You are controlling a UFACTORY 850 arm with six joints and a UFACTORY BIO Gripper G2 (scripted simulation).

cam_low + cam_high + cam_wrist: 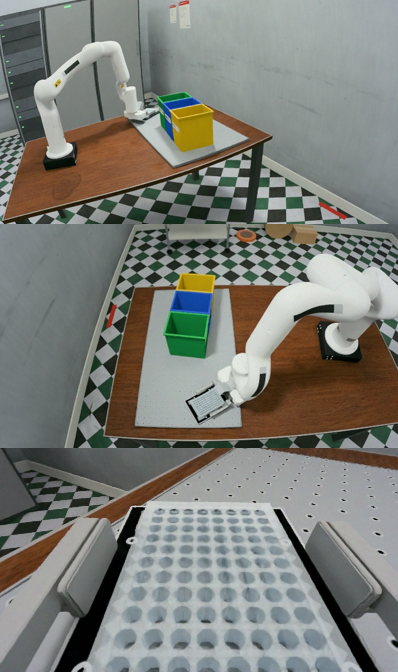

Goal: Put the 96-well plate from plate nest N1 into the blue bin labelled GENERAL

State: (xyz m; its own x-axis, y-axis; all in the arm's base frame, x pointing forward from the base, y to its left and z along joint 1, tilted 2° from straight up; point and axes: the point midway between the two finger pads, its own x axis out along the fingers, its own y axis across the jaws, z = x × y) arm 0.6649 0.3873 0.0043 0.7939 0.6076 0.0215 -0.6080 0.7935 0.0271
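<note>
Right now the white 96-well plate is 10 mm below my hand. Round my hand: blue bin: 120 mm ahead, 410 mm to the right, 60 mm above; black plate nest: 20 mm below; green bin: 120 mm ahead, 280 mm to the right, 60 mm above.
</note>
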